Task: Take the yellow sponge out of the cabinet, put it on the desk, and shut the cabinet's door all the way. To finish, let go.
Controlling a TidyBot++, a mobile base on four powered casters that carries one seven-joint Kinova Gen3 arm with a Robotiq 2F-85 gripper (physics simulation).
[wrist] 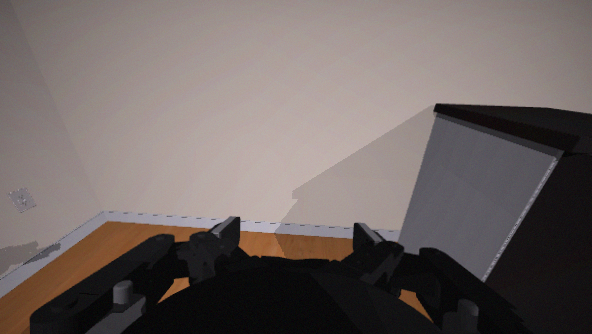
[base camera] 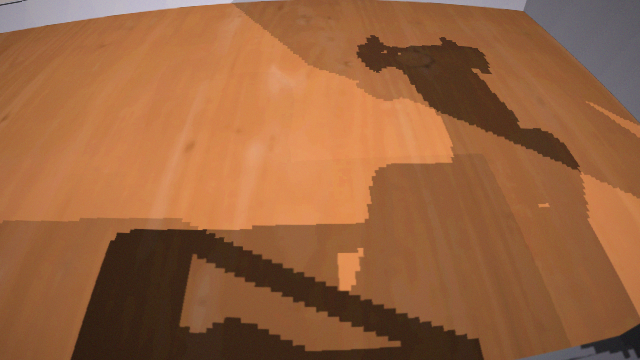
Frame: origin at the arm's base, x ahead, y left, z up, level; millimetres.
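Seen in the pictures: gripper, fingertip midpoint: (wrist: 296, 232).
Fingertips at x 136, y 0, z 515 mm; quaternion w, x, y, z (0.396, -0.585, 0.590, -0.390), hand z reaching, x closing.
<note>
Offsets run from my fingertips to a thing's top centre. "spot": to the spot under its first point. Level surfaces: height alone.
The cabinet (wrist: 470, 190) (base camera: 595, 45) stands at the right of the wrist view, with a grey side panel and a dark top; part of its side shows at the top right of the base view. Its dark door @[spot: 307 mm ahead, 686 mm right, 313 mm down] (wrist: 545, 250) is cut off by the wrist view's right edge, so its handle and how far it stands open cannot be told. My gripper (wrist: 296, 232) is open and empty, to the left of the cabinet's side panel in the wrist view. The yellow sponge and the desk do not show in either view.
The wooden floor @[912 mm down] (base camera: 150, 125) (wrist: 115, 250) carries dark shadows. A beige wall (wrist: 225, 110) with a white baseboard (wrist: 165, 218) stands behind the cabinet. A side wall at the left has an outlet @[701 mm ahead, 1449 mm left, 454 mm down] (wrist: 22, 199).
</note>
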